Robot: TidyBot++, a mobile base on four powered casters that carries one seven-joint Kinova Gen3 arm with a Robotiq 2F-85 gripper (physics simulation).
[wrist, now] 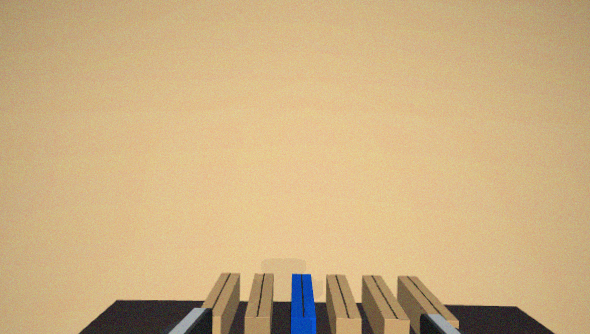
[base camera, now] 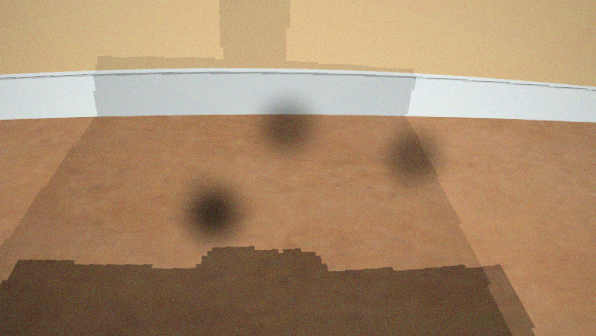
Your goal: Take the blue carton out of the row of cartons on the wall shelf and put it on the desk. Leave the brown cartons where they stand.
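Places are measured from the arm's base along level axes (x ahead, y left, z up), in centimetres.
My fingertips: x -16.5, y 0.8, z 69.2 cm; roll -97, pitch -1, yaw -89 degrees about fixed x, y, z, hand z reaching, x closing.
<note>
Ahead of a thing's pixels: the offset from my fingertips to its top centre. Level surfaces: height alone.
The blue carton @[dz -27.0, dx +68.9, dy +1.9 cm] [wrist: 303, 300] stands upright at the bottom of the wrist view, in a row on the dark wall shelf @[dz -35.0 cm] [wrist: 135, 316]. Two brown cartons stand to its left, the nearer one @[dz -27.0, dx +68.3, dy +11.8 cm] [wrist: 259, 300] across a narrow gap. Three brown cartons stand to its right, the nearest @[dz -27.0, dx +69.5, dy -7.4 cm] [wrist: 344, 302] also across a narrow gap. My gripper [wrist: 316, 322] is open, its fingertips wide apart at the bottom edge of the wrist view. The blue carton appears between them, slightly left of the middle, with brown cartons on both sides of it. How far the fingertips are from the cartons is unclear. The desk does not show.
The tan wall [base camera: 450, 35] [wrist: 300, 150] rises behind the shelf. In the base camera view a white skirting board [base camera: 500, 102] runs along the wall above the brown floor @[dz -108.9 cm] [base camera: 325, 200]. Shadows fall on floor and wall, and three dark blurred spots show.
</note>
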